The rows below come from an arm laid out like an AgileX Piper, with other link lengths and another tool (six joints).
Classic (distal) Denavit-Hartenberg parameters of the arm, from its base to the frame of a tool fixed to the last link. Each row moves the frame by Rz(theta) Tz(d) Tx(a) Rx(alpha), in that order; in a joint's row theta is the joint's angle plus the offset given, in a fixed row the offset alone. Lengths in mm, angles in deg.
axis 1: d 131.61  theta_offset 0  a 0  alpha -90
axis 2: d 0  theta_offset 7.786  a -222.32  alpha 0
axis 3: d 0  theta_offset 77.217  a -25.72  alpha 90
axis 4: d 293.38  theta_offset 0  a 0  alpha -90
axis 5: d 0  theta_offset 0  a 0  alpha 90
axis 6: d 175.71  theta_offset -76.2  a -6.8  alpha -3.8
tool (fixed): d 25.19  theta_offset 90  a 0  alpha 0
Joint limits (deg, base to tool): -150..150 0..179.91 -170..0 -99.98..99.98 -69.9..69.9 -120..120
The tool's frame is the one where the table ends.
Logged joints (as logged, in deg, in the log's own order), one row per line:
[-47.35 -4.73 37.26 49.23 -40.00 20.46]
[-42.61 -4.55 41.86 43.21 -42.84 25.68]
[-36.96 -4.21 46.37 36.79 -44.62 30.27]
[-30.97 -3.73 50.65 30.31 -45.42 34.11]
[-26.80 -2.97 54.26 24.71 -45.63 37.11]
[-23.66 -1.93 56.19 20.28 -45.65 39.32]
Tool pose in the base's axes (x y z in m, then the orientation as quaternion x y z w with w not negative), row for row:
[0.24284 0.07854 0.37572 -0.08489 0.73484 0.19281 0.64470]
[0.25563 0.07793 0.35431 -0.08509 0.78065 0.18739 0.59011]
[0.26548 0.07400 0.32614 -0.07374 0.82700 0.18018 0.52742]
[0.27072 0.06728 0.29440 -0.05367 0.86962 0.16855 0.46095]
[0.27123 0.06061 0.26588 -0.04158 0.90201 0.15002 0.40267]
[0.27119 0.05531 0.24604 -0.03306 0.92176 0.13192 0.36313]
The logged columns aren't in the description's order. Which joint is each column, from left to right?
Columns, left to right: axis 6, axis 1, axis 5, axis 4, axis 3, axis 2.
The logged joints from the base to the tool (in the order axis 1, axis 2, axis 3, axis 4, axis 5, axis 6), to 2 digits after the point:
[-4.73 20.46 -40.00 49.23 37.26 -47.35]
[-4.55 25.68 -42.84 43.21 41.86 -42.61]
[-4.21 30.27 -44.62 36.79 46.37 -36.96]
[-3.73 34.11 -45.42 30.31 50.65 -30.97]
[-2.97 37.11 -45.63 24.71 54.26 -26.80]
[-1.93 39.32 -45.65 20.28 56.19 -23.66]

